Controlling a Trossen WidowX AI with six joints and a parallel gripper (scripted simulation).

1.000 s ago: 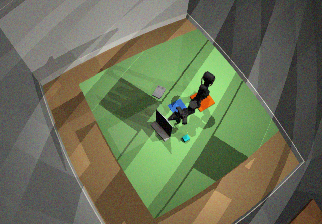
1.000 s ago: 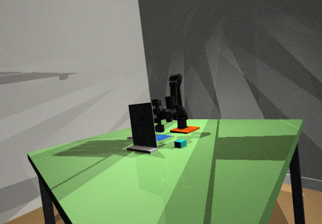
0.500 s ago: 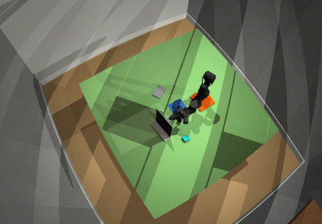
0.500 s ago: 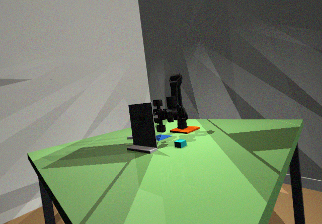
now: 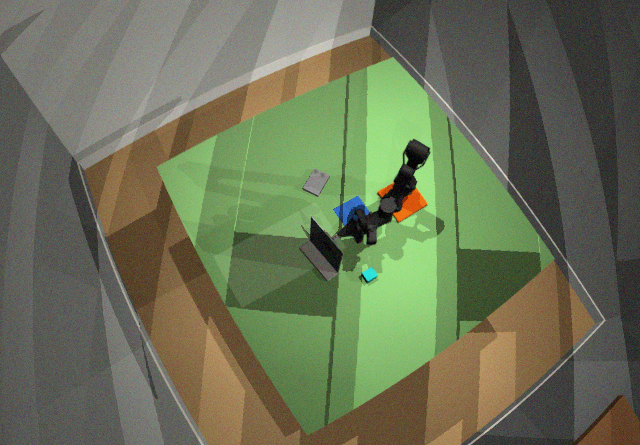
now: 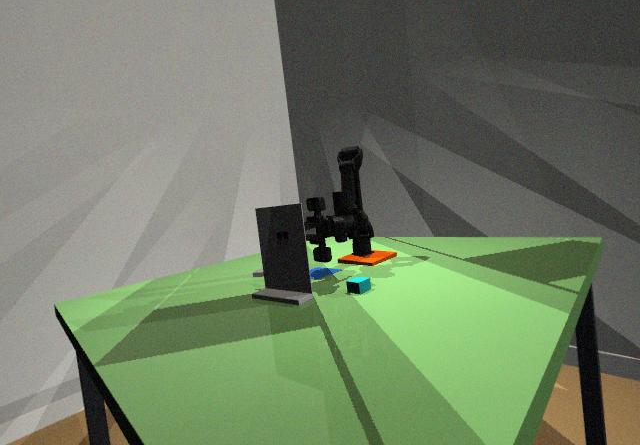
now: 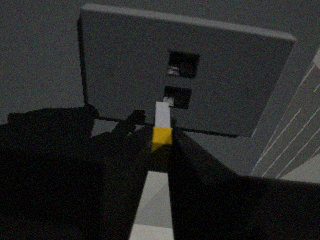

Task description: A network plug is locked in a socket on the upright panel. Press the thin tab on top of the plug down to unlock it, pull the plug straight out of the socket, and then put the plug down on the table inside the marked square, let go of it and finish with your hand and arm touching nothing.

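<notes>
Now: gripper tip 13 cm past the blue marked square, 11 cm to the left of it and 15 cm above it. The rest, counted from my gripper tip: yellow plug right at my gripper tip; small cyan cube 8 cm behind, 15 cm to the left, 14 cm below.
</notes>
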